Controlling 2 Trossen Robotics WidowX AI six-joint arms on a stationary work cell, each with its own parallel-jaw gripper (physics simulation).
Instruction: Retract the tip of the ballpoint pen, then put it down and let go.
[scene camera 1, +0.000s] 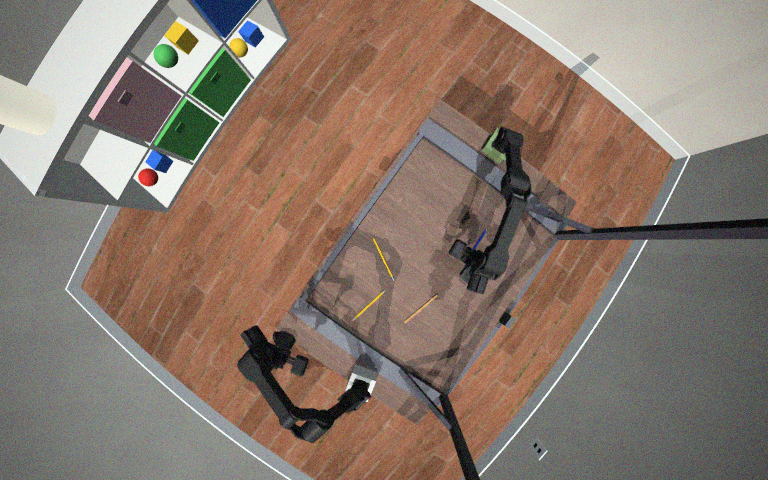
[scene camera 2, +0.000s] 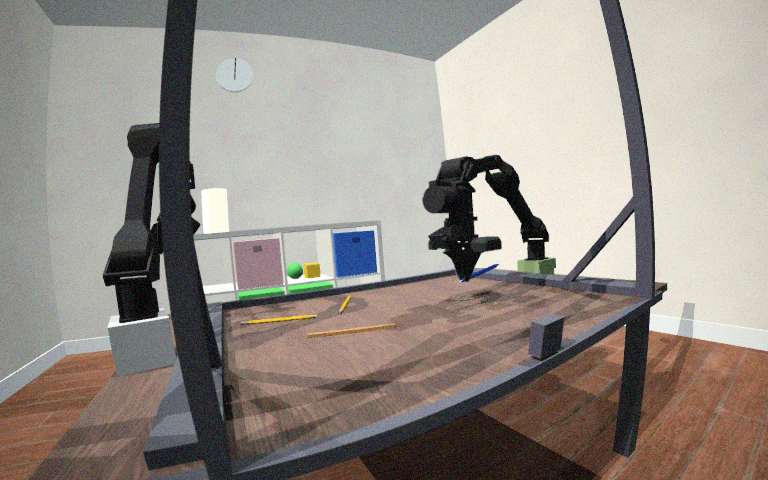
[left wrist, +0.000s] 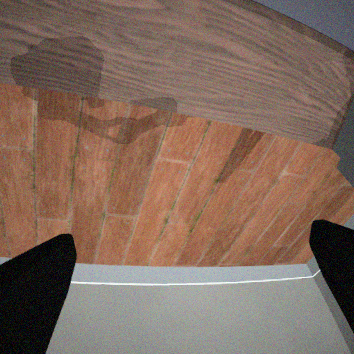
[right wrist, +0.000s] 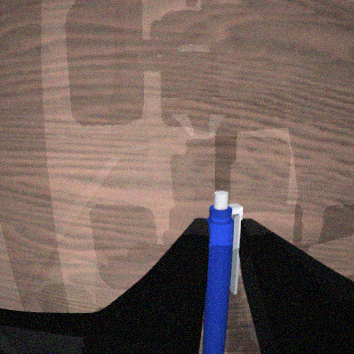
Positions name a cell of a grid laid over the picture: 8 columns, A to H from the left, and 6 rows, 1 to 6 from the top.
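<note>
From scene camera 1 you'd get my left gripper (scene camera 1: D5), which is open and holds nothing. Scene camera 2 shows my right gripper (scene camera 2: E4). My left gripper can be seen in the left wrist view (left wrist: E5) as well, but the blue ballpoint pen (right wrist: F5) is out of frame in the left wrist view. The right wrist view does show the pen, and my right gripper is visible in the right wrist view (right wrist: F4) too.
</note>
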